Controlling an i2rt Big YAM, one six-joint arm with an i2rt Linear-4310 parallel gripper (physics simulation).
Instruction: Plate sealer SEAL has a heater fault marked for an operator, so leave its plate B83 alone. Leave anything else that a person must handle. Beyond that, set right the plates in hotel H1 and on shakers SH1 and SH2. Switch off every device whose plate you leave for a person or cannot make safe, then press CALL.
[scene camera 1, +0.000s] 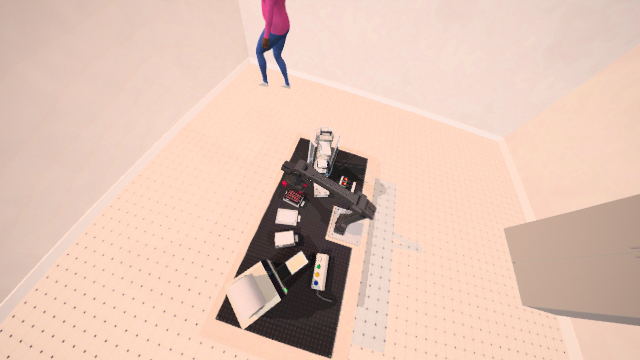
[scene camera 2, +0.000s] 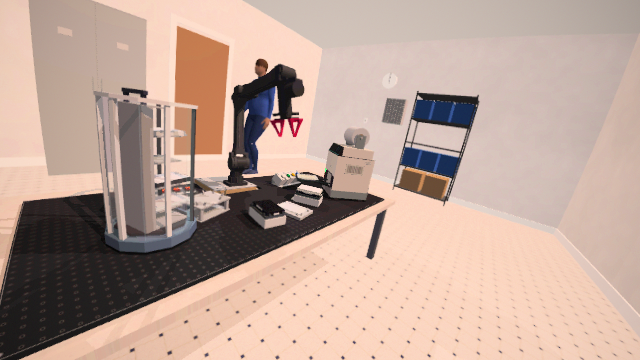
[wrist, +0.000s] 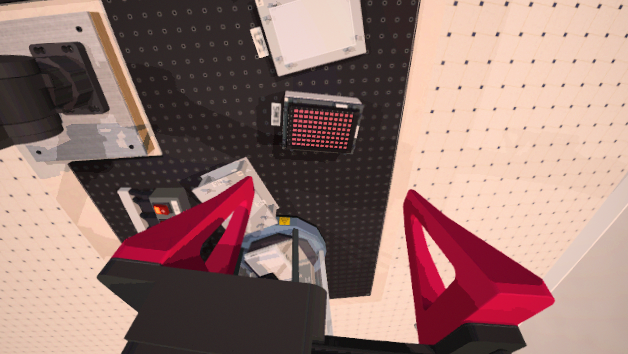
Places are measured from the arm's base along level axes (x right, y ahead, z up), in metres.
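Pixels of known places: gripper, fingertip midpoint: (scene camera 1: 292, 189) (scene camera 2: 287, 137) (wrist: 328, 190); arm's base, link origin: (scene camera 1: 340, 226) (scene camera 2: 235, 183) (wrist: 75, 79).
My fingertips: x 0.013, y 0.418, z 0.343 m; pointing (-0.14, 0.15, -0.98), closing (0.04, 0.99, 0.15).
Note:
Ahead of a thing's pixels: the offset from my fingertips to its top centre. "spot": to the spot under its first point.
My gripper (scene camera 1: 294, 184) (scene camera 2: 287, 135) (wrist: 328, 190) is open and empty, high above the table between shaker SH1 and hotel H1. A black plate with red wells {dy +0.024, dx +0.079, dz -0.290 m} (scene camera 1: 293, 196) (scene camera 2: 268, 206) (wrist: 321, 129) sits on SH1 {spot: dy +0.091, dx +0.133, dz -0.310 m} (scene camera 2: 266, 219). Shaker SH2 (scene camera 1: 285, 239) (scene camera 2: 308, 199) bears a white-topped plate. Hotel H1 (scene camera 1: 324, 150) (scene camera 2: 135, 170) stands at one table end, with pale plates inside; a finger partly hides it in the wrist view. Sealer SEAL (scene camera 1: 252, 292) (scene camera 2: 350, 172) shows a green light. A pale-yellow-topped plate {dy -0.187, dx -0.374, dz -0.254 m} (scene camera 1: 297, 263) is on its tray. A box with coloured buttons {dy -0.364, dx -0.371, dz -0.275 m} (scene camera 1: 320, 272) (scene camera 2: 285, 179) stands nearby.
White pad LP1 {dy +0.013, dx -0.084, dz -0.336 m} (scene camera 1: 287, 217) (scene camera 2: 296, 210) (wrist: 312, 30) lies between the shakers. A clear stand (scene camera 1: 321, 190) (scene camera 2: 212, 206) is beside the hotel. Lit red switches (scene camera 1: 346, 182) (wrist: 161, 209) are near it. A person in pink (scene camera 1: 275, 17) and one in blue (scene camera 2: 259, 107) stand away from the table.

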